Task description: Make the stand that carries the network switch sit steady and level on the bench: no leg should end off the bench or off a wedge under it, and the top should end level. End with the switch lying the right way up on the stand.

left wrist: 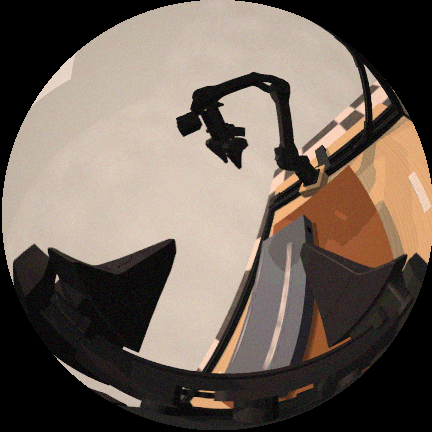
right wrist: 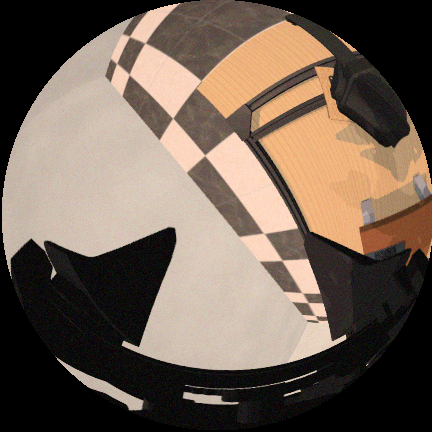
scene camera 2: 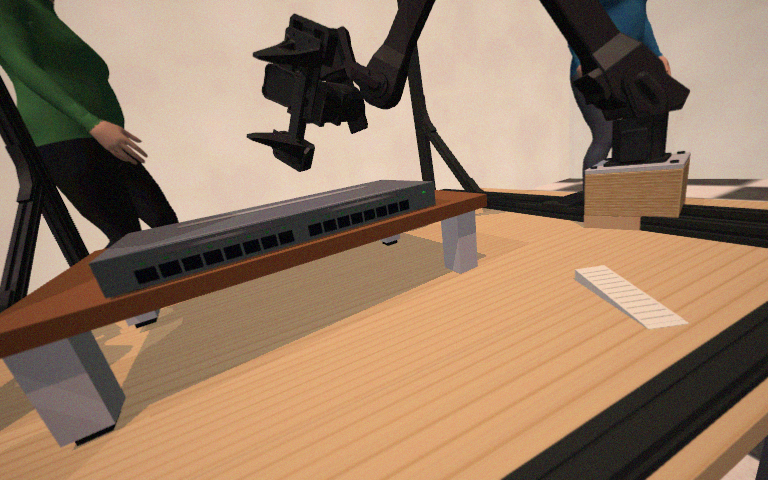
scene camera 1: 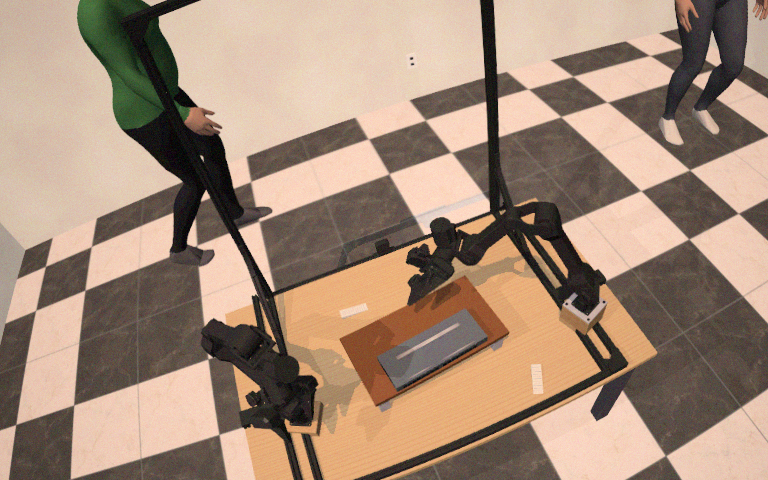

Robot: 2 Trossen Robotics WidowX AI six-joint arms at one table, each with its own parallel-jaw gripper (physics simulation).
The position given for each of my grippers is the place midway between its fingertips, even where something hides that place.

My left gripper (scene camera 2: 251,99) is open, with nothing in its grasp. Also in view: a stand (scene camera 2: 59,365). My right gripper (scene camera 1: 300,431) is open, holding nothing. A grey network switch (scene camera 2: 140,259) sits on the stand.
The grey network switch is seen too in the left wrist view (left wrist: 274,333) and in scene camera 1 (scene camera 1: 423,354). The stand is seen too in the left wrist view (left wrist: 344,220), in the right wrist view (right wrist: 375,235) and in scene camera 1 (scene camera 1: 362,346). My left gripper is seen too in the left wrist view (left wrist: 241,248) and in scene camera 1 (scene camera 1: 414,301).
